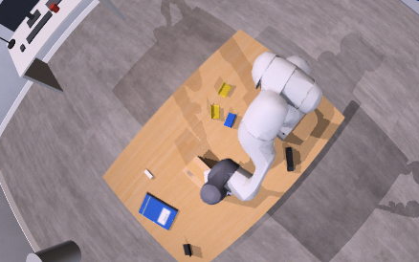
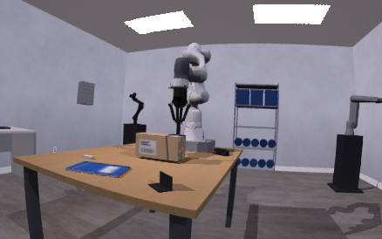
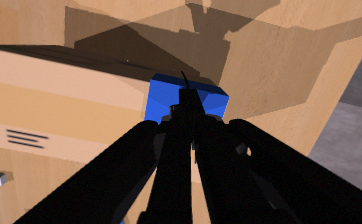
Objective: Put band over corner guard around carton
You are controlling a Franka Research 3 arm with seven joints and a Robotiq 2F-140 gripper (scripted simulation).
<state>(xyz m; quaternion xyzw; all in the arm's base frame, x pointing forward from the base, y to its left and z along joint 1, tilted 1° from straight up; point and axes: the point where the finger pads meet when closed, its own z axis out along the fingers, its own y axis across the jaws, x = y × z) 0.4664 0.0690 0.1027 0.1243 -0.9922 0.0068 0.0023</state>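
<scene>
The blue corner guard is 50 mm below my hand. Round my hand: white block 310 mm ahead, 370 mm to the right, 170 mm below; then black bracket 480 mm ahead, 160 mm to the left, 160 mm below; then brown carton 50 mm ahead, 80 mm to the right, 100 mm below.
</scene>
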